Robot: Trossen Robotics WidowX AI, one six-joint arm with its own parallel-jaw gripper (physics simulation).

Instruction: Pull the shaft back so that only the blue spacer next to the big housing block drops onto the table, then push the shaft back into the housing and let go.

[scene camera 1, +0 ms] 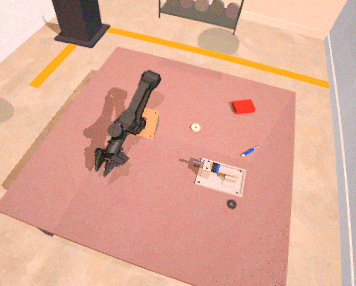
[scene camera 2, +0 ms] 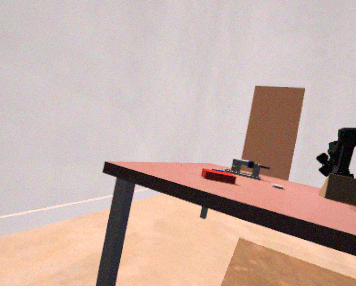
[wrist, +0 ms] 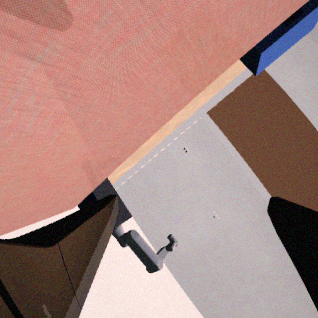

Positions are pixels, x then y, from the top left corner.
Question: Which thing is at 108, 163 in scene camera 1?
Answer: My gripper.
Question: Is my gripper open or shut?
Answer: Open.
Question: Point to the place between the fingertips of my gripper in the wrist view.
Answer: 193, 203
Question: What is my gripper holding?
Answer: Nothing.
